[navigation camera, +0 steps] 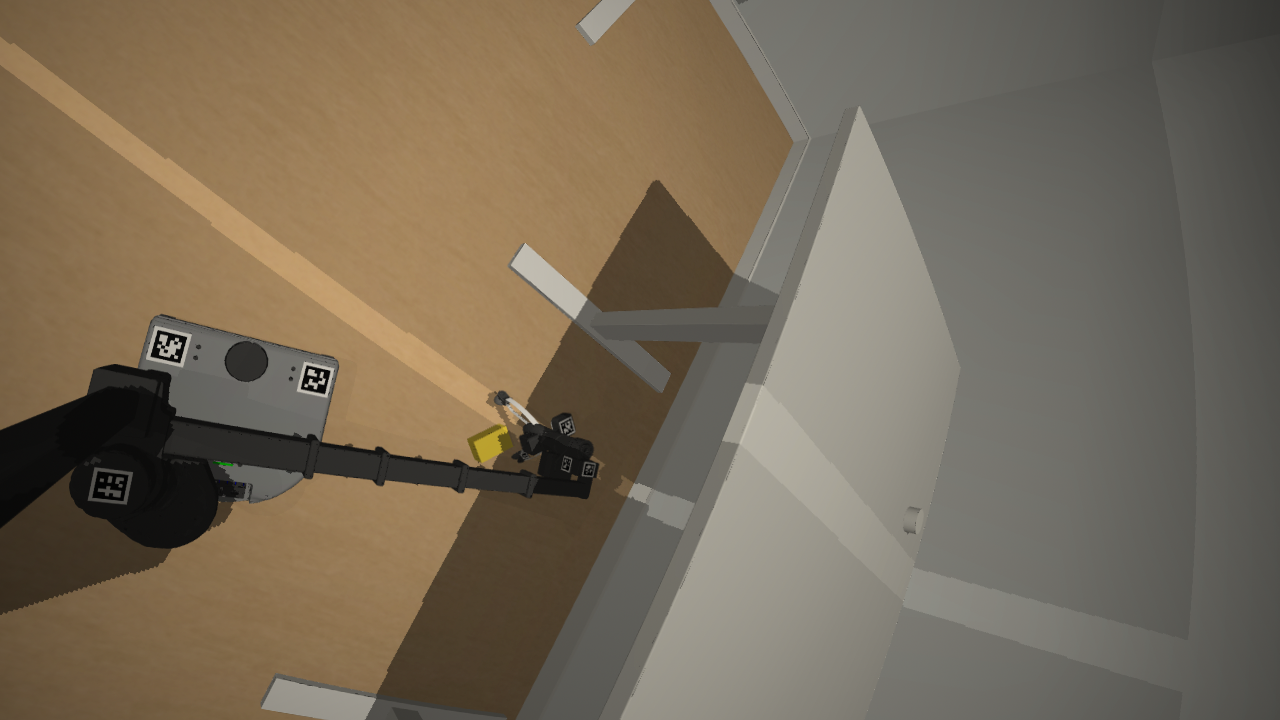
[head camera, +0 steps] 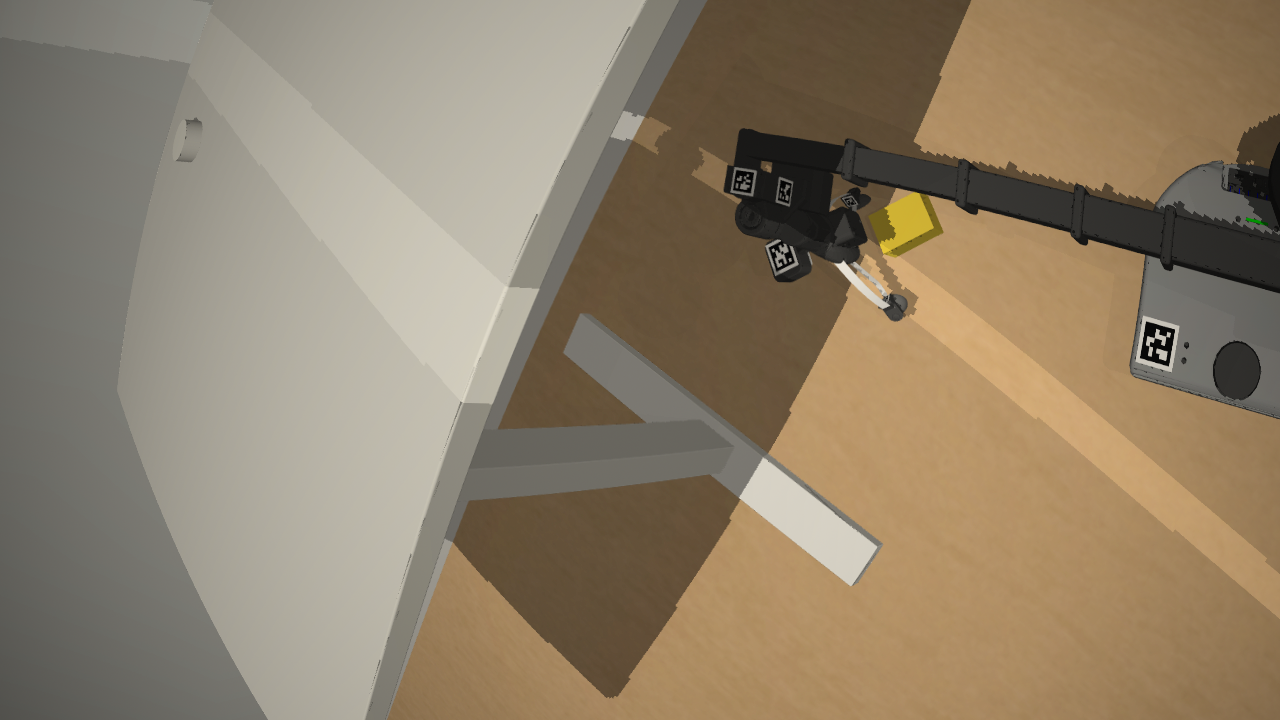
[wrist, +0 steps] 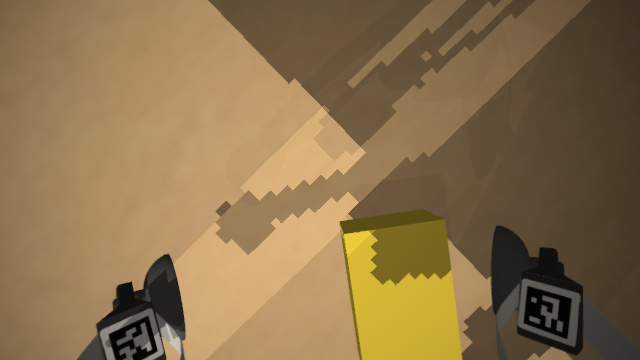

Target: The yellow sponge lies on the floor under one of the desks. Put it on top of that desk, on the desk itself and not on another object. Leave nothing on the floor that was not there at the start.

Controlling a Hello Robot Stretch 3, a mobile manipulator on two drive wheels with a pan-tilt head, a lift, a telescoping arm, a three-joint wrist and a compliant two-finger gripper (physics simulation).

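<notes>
The yellow sponge is a block on the wooden floor, partly in shadow. In the wrist view its lower end is cut off by the frame edge. My gripper is open. In the wrist view the sponge shows between the two fingers, nearer the right finger, with a gap on both sides. The pale desk fills the left of the head view and stands right of the gripper in the navigation view. How high the fingertips are above the floor I cannot tell.
A small round pale object is at the desk's far edge. A desk foot lies along the floor, joined to a slanting grey leg. My extended arm runs from the base above the floor.
</notes>
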